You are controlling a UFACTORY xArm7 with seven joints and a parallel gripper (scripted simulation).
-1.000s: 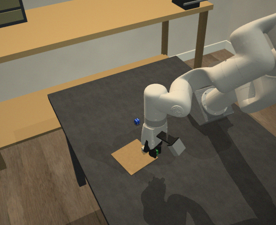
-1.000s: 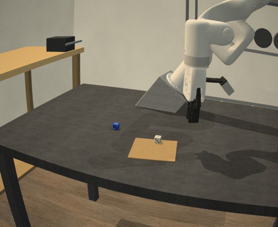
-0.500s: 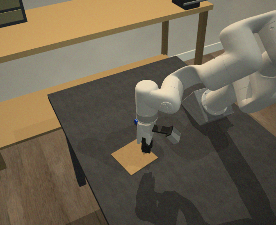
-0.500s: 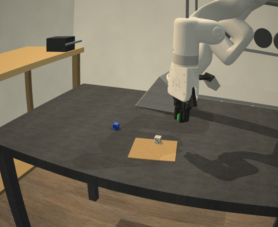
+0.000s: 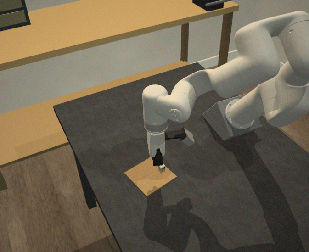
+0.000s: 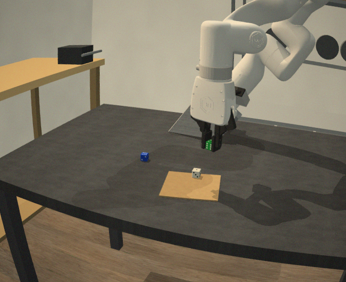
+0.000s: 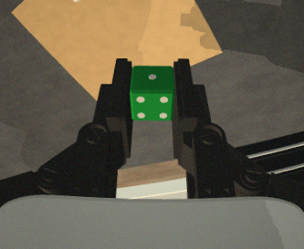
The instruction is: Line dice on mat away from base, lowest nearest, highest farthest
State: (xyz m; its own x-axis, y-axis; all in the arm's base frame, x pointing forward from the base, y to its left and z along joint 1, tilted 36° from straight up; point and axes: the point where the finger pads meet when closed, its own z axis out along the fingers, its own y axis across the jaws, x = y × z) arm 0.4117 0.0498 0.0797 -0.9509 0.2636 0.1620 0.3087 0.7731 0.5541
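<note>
The tan square mat lies 1 cm ahead of my hand, 4 cm to the right of it and 12 cm below it. From my hand the other things lie so: green die (1 cm below); then white die (4 cm behind, 5 cm to the right, 11 cm below); then blue die (9 cm behind, 22 cm to the right, 12 cm below).
</note>
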